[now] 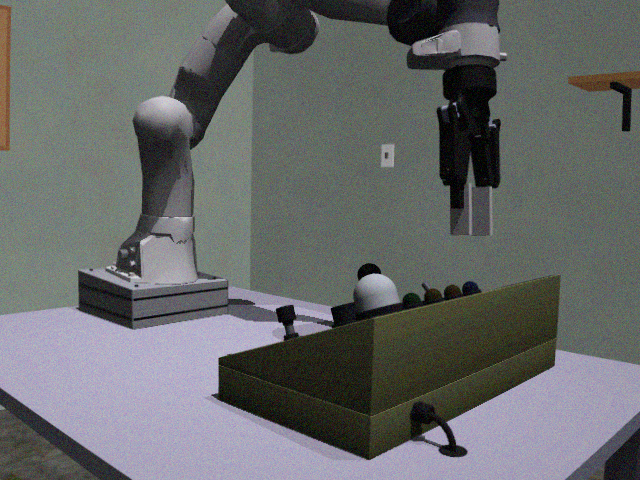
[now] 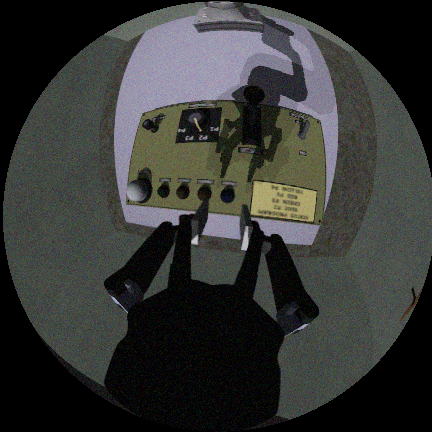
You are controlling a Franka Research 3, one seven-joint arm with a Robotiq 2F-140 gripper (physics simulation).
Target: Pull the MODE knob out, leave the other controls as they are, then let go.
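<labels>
My gripper appears in image 1 and in image 2. On my gripper, (image 1: 470,208) and (image 2: 203,227) are the same spot.
</labels>
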